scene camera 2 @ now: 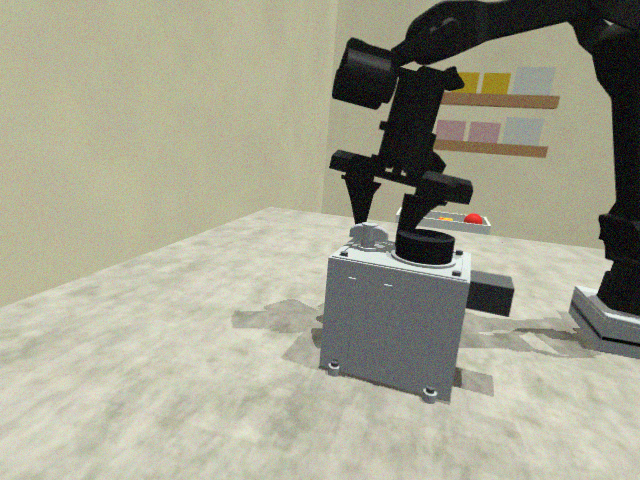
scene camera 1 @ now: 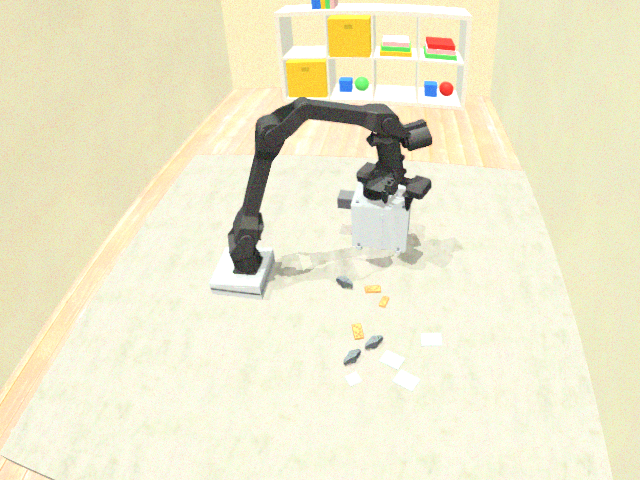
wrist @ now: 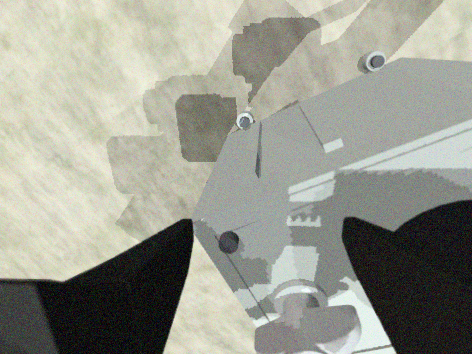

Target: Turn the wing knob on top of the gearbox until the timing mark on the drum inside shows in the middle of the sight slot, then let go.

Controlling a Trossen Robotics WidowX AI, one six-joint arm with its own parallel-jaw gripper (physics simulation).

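Frame: origin at the arm's base, x ahead, y left, z up, level; metres.
Where they show: gripper, between the fingertips: (scene camera 1: 396,206) (wrist: 267,228); arm's base, origin of its link: (scene camera 2: 627,307) (scene camera 1: 248,265).
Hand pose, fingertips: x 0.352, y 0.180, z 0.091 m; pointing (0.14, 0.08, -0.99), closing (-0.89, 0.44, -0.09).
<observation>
Things, the pixels of their top centre, and the offset from my fingertips. "pt": a spot on its surface instead.
- pale grey gearbox, centre of its top: (scene camera 2: 427,229) (scene camera 1: 374,183) dx -0.063, dy +0.049, dz +0.033 m
- grey wing knob, centre of its top: (scene camera 2: 370,223) dx +0.004, dy +0.047, dz +0.029 m
- round black cap, a spot on its surface: (scene camera 2: 424,246) pt dx -0.065, dy +0.081, dz +0.020 m
- dark block, a spot on its surface: (scene camera 2: 490,293) pt dx -0.139, dy +0.073, dz -0.023 m
The pale grey gearbox (scene camera 1: 379,227) (scene camera 2: 395,320) (wrist: 400,100) stands upright on the mat. The grey wing knob (scene camera 2: 368,235) (wrist: 307,327) is on its top, beside a round black cap (scene camera 2: 424,246). In the wrist view the knob's wings lie roughly sideways, low in the picture, between the fingers' outlines. My gripper (scene camera 1: 397,203) (scene camera 2: 383,226) (wrist: 267,228) points down over the gearbox top, open and holding nothing. Its fingertips are near knob height, one just behind the knob and the other behind the cap in scene camera 2. I cannot make out the sight slot or the timing mark.
A dark block (scene camera 1: 345,199) (scene camera 2: 490,293) sticks out of the gearbox's side towards the arm's base (scene camera 1: 240,279). Stones (scene camera 1: 344,282), orange pieces (scene camera 1: 372,289) and white squares (scene camera 1: 431,339) lie on the mat. A tray (scene camera 2: 449,225) with a red ball (scene camera 2: 473,219) is behind.
</observation>
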